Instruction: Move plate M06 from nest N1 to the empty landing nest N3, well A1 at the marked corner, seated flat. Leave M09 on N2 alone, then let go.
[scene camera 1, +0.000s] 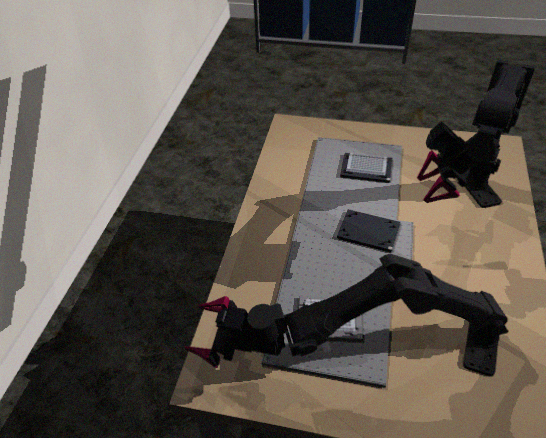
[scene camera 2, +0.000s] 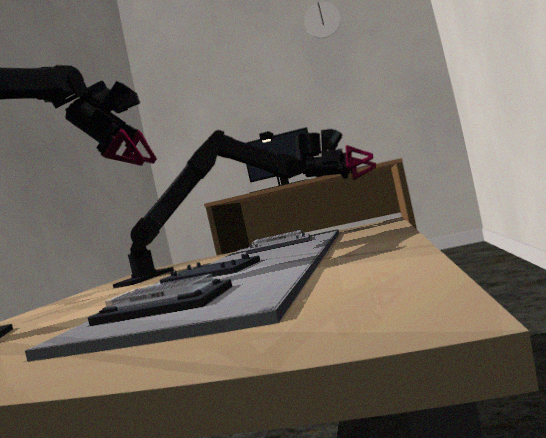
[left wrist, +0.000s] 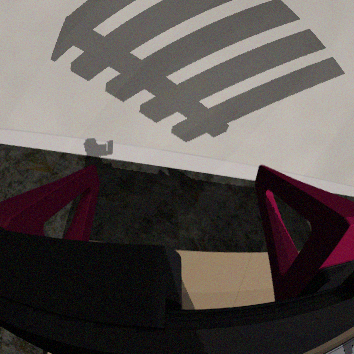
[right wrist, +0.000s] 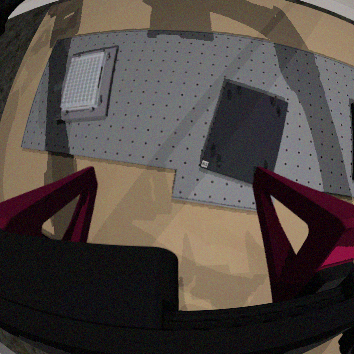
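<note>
A pale well plate (scene camera 1: 368, 164) (scene camera 2: 162, 292) sits on a dark nest (scene camera 2: 160, 312) at the far end in scene camera 1. Another pale well plate (scene camera 1: 348, 326) (scene camera 2: 280, 240) (right wrist: 82, 82) sits on a grey nest (right wrist: 110, 75), partly hidden by the left arm in scene camera 1. I cannot read which is M06 or M09. The empty dark nest (scene camera 1: 369, 230) (scene camera 2: 212, 267) (right wrist: 245, 132) lies between them. My left gripper (scene camera 1: 195, 327) (scene camera 2: 374, 160) (left wrist: 176, 173) is open and empty, beyond the plates toward the wall. My right gripper (scene camera 1: 423, 190) (scene camera 2: 147, 161) (right wrist: 174, 175) is open and empty, raised beside the board.
The nests lie on a grey perforated board (scene camera 1: 325, 270) (scene camera 2: 250, 300) (right wrist: 150, 100) on the wooden table (scene camera 1: 450, 225) (scene camera 2: 400, 300) (right wrist: 135, 200). The left arm (scene camera 1: 350, 305) (scene camera 2: 180, 185) reaches across the board. A pale wall (scene camera 1: 100, 100) (left wrist: 30, 100) stands past the table.
</note>
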